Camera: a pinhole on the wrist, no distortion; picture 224 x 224 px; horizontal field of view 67.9 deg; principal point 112.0 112.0 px. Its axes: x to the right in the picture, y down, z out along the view. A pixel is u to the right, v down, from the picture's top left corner.
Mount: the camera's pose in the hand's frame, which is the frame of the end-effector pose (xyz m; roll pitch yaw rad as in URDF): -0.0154 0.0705 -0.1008 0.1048 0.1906 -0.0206
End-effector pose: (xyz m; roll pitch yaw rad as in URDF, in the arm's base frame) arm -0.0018 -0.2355 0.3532 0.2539 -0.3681 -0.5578
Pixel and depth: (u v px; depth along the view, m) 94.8 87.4 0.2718
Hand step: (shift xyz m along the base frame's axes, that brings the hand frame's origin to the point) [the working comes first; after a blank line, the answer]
In the camera's frame: -0.0281 -0.0402 0.2718

-0.0656 -0.0063 0.1523
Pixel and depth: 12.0 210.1 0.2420
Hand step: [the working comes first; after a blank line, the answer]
In the camera's frame: -0.1455 0.1427 0.2420

-0.0788 0.2122 0.1662
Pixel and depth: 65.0 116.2 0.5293
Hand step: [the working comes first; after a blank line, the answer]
In the camera's frame: -0.1495 0.0134 0.5293

-0.2281 0.0439 0.3868
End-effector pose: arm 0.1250 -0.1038 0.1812 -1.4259 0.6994 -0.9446
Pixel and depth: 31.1 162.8 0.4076
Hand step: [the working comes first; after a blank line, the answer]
In the camera's frame: -0.1982 0.1245 0.4076

0.2002 0.3479 0.0049
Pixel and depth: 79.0 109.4 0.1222
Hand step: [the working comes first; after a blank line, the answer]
In the camera's frame: -0.0242 -0.0019 0.1222

-0.0021 0.0554 -0.0291
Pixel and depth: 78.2 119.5 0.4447
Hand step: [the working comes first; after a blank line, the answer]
In the camera's frame: -0.0904 0.0200 0.4447

0.2815 0.2171 0.0188
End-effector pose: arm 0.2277 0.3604 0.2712 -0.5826 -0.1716 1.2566
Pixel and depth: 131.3 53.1 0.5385
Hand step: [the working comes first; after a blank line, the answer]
In the camera's frame: 0.0625 -0.1907 0.5385

-0.0444 0.0813 0.4444
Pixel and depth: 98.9 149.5 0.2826
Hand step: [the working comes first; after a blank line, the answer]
In the camera's frame: -0.0223 0.0637 0.2826

-0.1793 0.0592 0.0999
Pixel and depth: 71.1 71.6 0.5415
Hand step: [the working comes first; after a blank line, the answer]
In the camera's frame: -0.1331 -0.1315 0.5415

-0.1759 -0.0726 0.4161
